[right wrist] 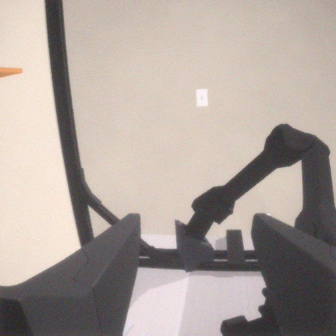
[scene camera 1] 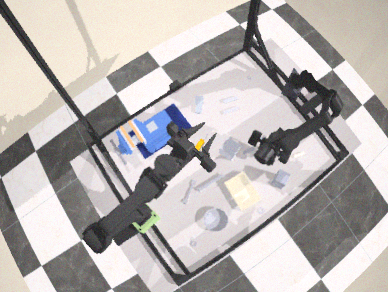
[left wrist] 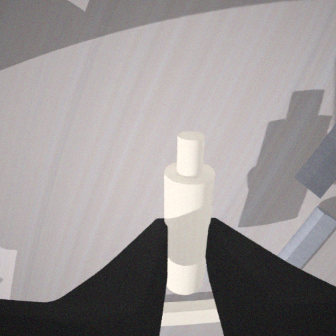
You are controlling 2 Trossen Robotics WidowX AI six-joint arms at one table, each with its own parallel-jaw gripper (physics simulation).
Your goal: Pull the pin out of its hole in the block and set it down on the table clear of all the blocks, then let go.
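Where they show: right gripper, between the fingertips: (scene camera 1: 210, 127); left arm's base, origin of its link: (scene camera 1: 296, 81); right arm's base, origin of its link: (scene camera 1: 140, 215).
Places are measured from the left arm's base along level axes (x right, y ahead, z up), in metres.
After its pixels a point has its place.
Note:
A cream pin (left wrist: 188, 200), a thick cylinder with a narrower end, is held between the fingers of my left gripper (left wrist: 185, 228) (scene camera 1: 264, 151) {x -0.029, y 0.363, z -0.067 m} in the left wrist view, out of any hole. In scene camera 1 my left gripper is right of a grey-blue block (scene camera 1: 231, 148) {x 0.107, y 0.443, z -0.031 m}, and the pin is hidden. Another grey-blue block (scene camera 1: 281, 178) {x -0.140, y 0.452, z -0.011 m} stands lower right. The hole in a block cannot be made out. My right gripper (scene camera 1: 209, 130) {x 0.161, y 0.542, z 0.332 m} is partly open and empty, above the table (scene camera 1: 227, 130) {x 0.170, y 0.360, z -0.090 m} left of the left gripper.
A pale yellow box (scene camera 1: 242, 191) {x -0.024, y 0.564, z -0.088 m}, a grey round container (scene camera 1: 211, 218) {x 0.027, y 0.729, z -0.089 m} and grey bars (scene camera 1: 208, 182) {x 0.118, y 0.606, z -0.078 m} lie in the lower middle. A blue object (scene camera 1: 157, 135) {x 0.401, y 0.557, z -0.032 m} with orange strips is at left. A small cream bar (scene camera 1: 299, 154) {x -0.171, y 0.286, z -0.080 m} lies right of the left gripper. A black frame (scene camera 1: 280, 215) {x -0.219, y 0.577, z -0.071 m} edges the table.

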